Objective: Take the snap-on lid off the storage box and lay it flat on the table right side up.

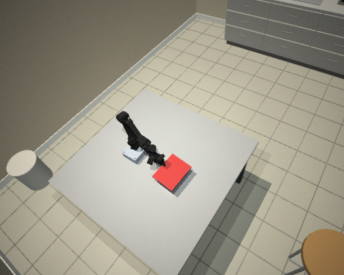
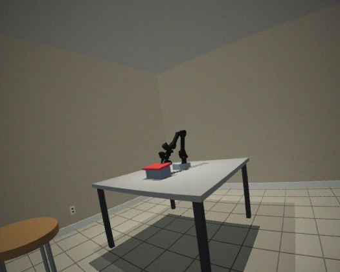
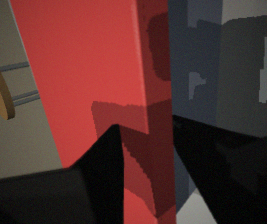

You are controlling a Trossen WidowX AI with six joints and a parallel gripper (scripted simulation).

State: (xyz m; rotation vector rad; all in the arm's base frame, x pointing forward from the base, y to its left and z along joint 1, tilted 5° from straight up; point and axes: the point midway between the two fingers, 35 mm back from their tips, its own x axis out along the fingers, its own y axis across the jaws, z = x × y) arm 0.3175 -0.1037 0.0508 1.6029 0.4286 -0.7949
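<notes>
Now: gripper tip 80 mm short of the red lid and 20 mm to the left of it. The rest, counted from my gripper tip: storage box (70 mm ahead, 20 mm to the right, 60 mm below).
</notes>
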